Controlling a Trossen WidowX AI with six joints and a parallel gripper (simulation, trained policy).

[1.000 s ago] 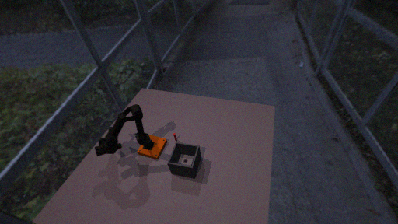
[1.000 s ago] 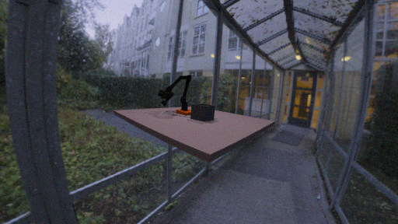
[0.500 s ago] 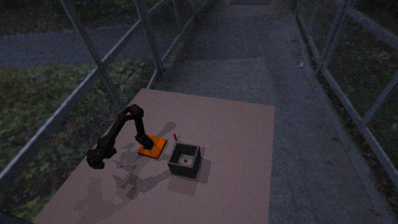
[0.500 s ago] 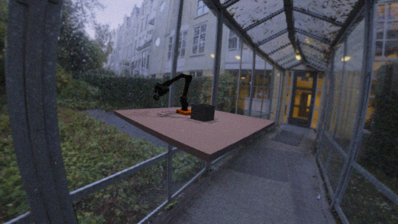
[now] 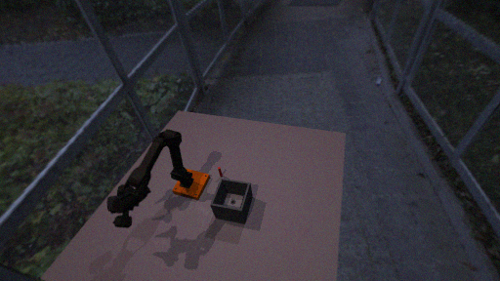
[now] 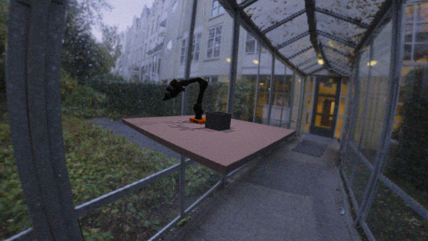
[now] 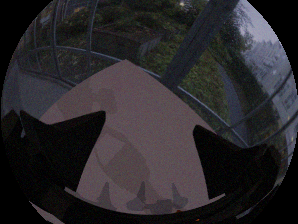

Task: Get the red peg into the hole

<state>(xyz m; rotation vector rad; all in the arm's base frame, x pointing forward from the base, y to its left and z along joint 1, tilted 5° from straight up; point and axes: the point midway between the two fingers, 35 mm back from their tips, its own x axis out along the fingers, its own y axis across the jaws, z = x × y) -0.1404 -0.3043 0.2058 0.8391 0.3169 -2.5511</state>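
Now: the red peg 43 cm to the left of my gripper tip, 33 cm ahead of it and 18 cm below it.
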